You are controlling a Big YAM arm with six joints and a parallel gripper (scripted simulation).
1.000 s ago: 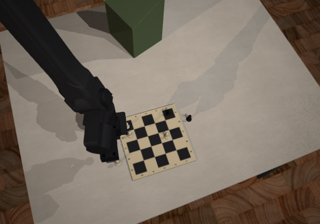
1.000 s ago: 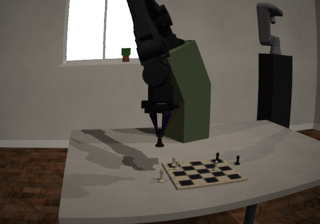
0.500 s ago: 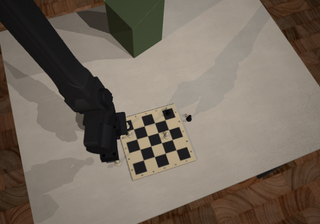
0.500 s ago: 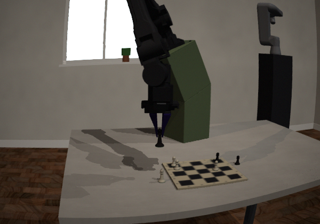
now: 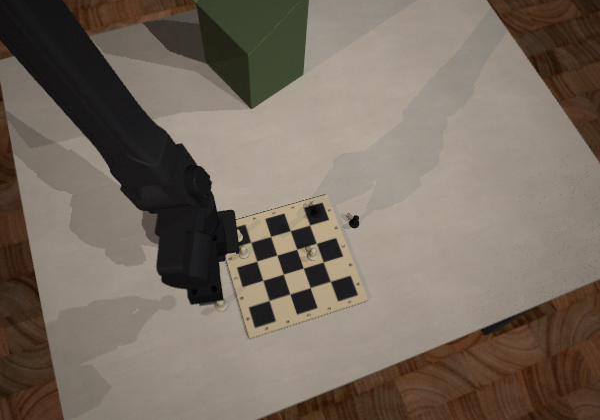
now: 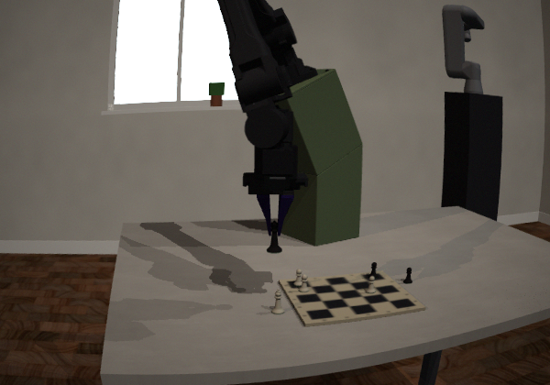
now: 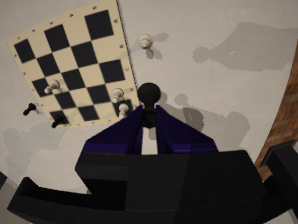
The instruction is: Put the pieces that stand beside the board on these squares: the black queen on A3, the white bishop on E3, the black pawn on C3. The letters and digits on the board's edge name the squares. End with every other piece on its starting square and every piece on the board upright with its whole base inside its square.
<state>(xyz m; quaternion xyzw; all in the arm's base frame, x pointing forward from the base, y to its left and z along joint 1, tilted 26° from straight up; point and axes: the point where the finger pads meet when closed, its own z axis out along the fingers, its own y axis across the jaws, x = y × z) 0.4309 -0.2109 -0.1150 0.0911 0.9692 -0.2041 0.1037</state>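
Now: the chessboard 140 mm to the left of my hand, 130 mm below it and 10 mm ahead of it. Also, from my hand: black queen 10 mm below; then white bishop 110 mm below, 40 mm ahead.
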